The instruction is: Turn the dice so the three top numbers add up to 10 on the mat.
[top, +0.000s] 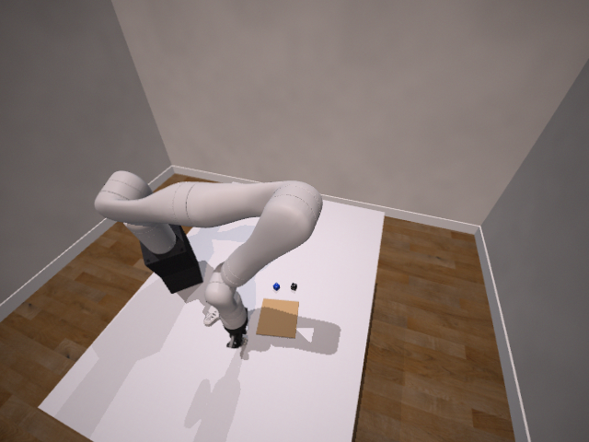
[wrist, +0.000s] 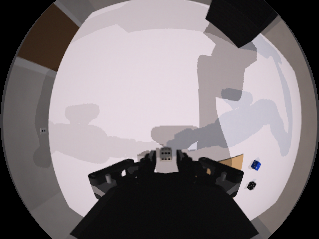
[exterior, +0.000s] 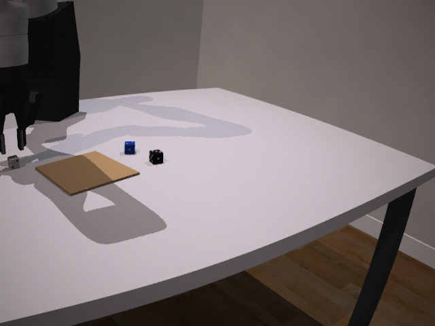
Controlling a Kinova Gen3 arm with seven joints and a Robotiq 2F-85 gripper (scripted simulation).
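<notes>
My hand is 40 mm above the white die. From my hand the other things lie so: blue die: 240 mm to the left, 40 mm below, 30 mm ahead; tan mat: 120 mm to the left, 80 mm ahead, 50 mm below; black die: 260 mm to the left, 100 mm ahead, 40 mm below.
</notes>
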